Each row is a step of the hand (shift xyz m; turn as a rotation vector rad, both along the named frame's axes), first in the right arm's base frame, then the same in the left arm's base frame.
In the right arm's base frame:
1: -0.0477 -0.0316 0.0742 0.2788 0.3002 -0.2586
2: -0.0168 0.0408 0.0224 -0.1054 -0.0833 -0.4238
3: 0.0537 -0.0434 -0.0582 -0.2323 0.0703 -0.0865
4: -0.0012 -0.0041 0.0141 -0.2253 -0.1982 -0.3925
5: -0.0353 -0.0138 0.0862 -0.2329 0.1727 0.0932
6: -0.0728 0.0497 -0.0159 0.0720 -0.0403 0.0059
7: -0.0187 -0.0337 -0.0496 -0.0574 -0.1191 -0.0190
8: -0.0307 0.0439 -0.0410 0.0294 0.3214 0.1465
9: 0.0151 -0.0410 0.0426 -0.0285 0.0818 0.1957
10: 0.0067 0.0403 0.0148 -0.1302 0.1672 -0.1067
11: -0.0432 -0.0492 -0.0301 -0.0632 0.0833 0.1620
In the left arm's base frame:
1: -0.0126 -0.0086 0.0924 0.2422 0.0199 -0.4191
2: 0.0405 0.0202 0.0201 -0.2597 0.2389 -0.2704
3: -0.0467 -0.0344 -0.0692 -0.0290 0.2519 0.0460
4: 0.0013 -0.0071 0.0129 -0.3811 0.2721 -0.1576
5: 0.0109 -0.0164 0.0921 0.1293 0.2142 0.1736
6: 0.0198 0.0854 0.0185 -0.0153 -0.0764 -0.0279
7: -0.0534 0.0231 -0.0238 -0.1280 0.0045 0.0380
8: 0.0160 0.0609 -0.0242 0.3488 0.0444 0.0443
9: -0.0168 -0.0481 0.0336 0.1388 -0.0313 0.1598
10: 0.0432 0.0048 0.0010 0.0759 0.2203 -0.0447
11: -0.0662 0.0273 0.0085 0.1187 0.0119 0.1515

